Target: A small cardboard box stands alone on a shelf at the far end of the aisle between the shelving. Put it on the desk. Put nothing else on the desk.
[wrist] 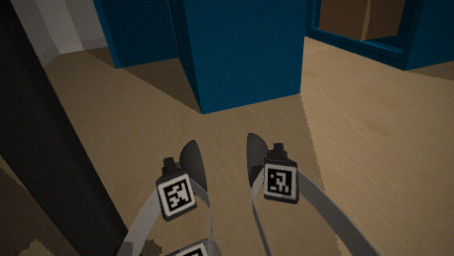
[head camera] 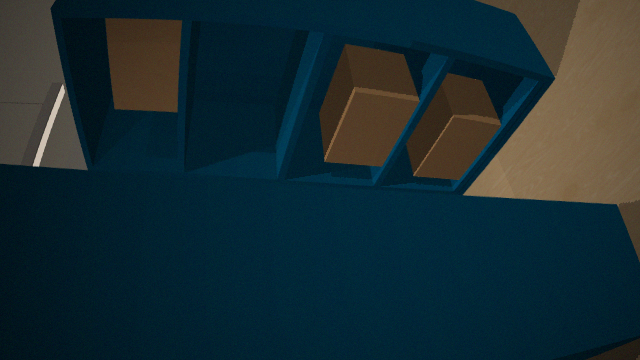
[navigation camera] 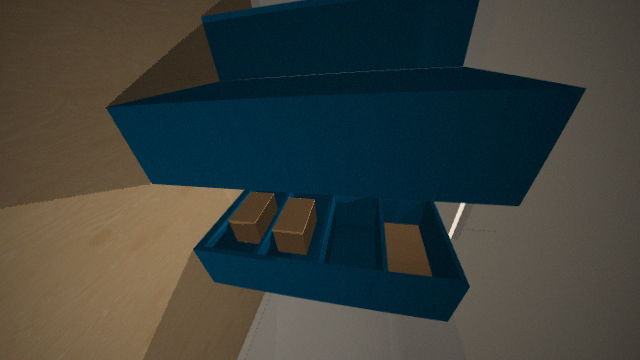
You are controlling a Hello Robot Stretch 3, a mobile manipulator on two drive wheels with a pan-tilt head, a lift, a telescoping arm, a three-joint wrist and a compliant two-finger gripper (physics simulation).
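Frame: origin at the robot's base, x left, y back, z up, level; millimetres.
Seen in the pictures: gripper, between the fingertips: (wrist: 223,155).
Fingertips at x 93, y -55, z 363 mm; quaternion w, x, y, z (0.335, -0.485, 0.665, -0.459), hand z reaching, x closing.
Offsets run from my fingertips to a thing's top centre. "pt": to the spot under its first point. Level surfaces: height alone.
My gripper (wrist: 223,155) is open and empty above the floor in the wrist view, its fingertips apart. Brown cardboard boxes sit in compartments of a blue shelf unit (head camera: 390,25) (navigation camera: 320,282) (wrist: 434,30). One box {dx +1123, dy -1461, dz -16 mm} (head camera: 455,127) (navigation camera: 252,215) is in the end compartment by the floor, one box {dx +1070, dy -1454, dz +441 mm} (head camera: 372,115) (navigation camera: 295,222) is in the compartment beside it, and a brown face {pt dx +826, dy -1275, dz +1214 mm} (head camera: 145,65) (navigation camera: 407,250) shows in the compartment at the other end. The compartment between holds no visible box. I cannot tell whether any of these is the task's box. The desk does not show.
A nearer blue shelf unit {pt dx +677, dy -421, dz +761 mm} (head camera: 300,270) (navigation camera: 325,145) fills much of the head view. In the wrist view a blue unit (wrist: 245,60) stands on the wooden floor {dz -362 mm} (wrist: 370,150), ahead of the fingers. Another blue unit (wrist: 137,35) is behind it at the left.
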